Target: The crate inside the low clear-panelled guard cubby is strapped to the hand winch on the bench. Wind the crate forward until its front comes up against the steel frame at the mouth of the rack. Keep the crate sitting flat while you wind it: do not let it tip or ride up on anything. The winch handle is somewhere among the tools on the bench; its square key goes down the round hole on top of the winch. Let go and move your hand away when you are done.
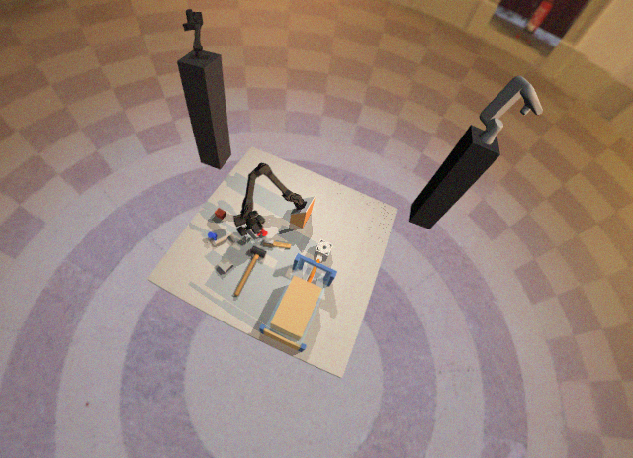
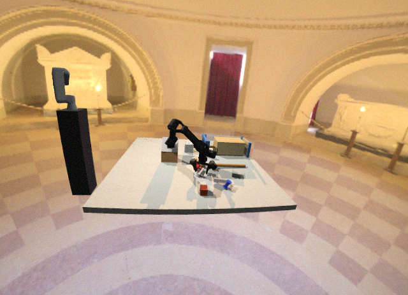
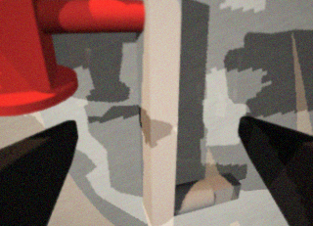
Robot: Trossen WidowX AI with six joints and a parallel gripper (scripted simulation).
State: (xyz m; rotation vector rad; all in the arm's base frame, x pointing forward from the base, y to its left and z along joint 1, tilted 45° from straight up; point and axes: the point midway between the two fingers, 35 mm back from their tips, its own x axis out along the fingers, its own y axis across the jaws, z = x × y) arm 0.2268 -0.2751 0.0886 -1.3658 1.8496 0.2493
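My gripper tip is 1 cm past the red knob, 7 cm to the right of it and 1 cm below it. From my gripper tip the other things lie so: blue knob: 15 cm ahead, 20 cm to the right, 2 cm above; then red-knobbed handle: 2 cm to the left, 1 cm above; then grey block: 29 cm ahead, 4 cm to the right, 1 cm above.
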